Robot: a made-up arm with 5 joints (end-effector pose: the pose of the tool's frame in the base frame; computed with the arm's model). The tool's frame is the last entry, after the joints. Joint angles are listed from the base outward.
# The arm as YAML. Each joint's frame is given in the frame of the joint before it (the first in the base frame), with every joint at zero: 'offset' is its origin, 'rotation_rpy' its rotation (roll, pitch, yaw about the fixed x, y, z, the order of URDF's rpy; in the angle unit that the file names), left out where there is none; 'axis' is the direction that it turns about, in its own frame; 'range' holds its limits. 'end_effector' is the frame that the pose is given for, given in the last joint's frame.
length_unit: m
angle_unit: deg
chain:
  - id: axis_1
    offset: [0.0, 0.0, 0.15]
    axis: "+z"
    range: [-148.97, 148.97]
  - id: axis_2
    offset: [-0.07, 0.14, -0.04]
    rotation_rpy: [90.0, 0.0, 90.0]
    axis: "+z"
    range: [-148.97, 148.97]
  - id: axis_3
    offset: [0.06, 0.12, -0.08]
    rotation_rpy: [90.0, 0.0, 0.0]
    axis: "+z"
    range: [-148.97, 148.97]
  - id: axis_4
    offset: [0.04, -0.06, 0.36]
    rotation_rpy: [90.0, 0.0, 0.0]
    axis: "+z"
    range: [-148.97, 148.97]
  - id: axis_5
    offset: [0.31, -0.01, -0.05]
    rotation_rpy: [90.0, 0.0, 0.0]
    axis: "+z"
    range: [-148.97, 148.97]
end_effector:
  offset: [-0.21, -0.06, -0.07]
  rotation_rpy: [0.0, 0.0, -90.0]
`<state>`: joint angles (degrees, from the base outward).
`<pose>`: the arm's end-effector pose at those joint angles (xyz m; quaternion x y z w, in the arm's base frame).
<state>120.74 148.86 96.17 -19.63 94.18</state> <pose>-0.4541 0.0202 0.1603 0.4925 0.8070 0.1596 0.2842</pose>
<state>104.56 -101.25 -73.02 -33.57 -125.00</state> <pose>0.0810 -0.5855 0.1577 -0.3111 -0.6366 0.1065 0.6976</pose>
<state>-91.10 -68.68 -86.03 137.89 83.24</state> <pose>-0.1699 -0.1165 -0.2756 0.4221 -0.6916 -0.5717 0.1291</pose>
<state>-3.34 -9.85 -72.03 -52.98 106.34</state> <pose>-0.3955 0.5025 0.1167 0.4218 -0.0666 0.9011 0.0756</pose>
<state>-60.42 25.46 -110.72 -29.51 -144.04</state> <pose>-0.3173 0.4094 -0.0728 0.1762 0.1966 -0.6670 0.6967</pose>
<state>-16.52 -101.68 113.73 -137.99 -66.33</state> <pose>-0.1127 0.0455 -0.1105 0.4604 -0.5871 -0.0313 0.6651</pose>
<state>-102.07 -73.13 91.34 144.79 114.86</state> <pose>-0.2024 0.5730 0.0618 -0.6065 -0.4942 0.6016 0.1610</pose>
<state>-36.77 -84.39 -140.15 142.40 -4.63</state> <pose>-0.1608 -0.0001 -0.0506 -0.4267 -0.3515 0.8170 0.1641</pose>
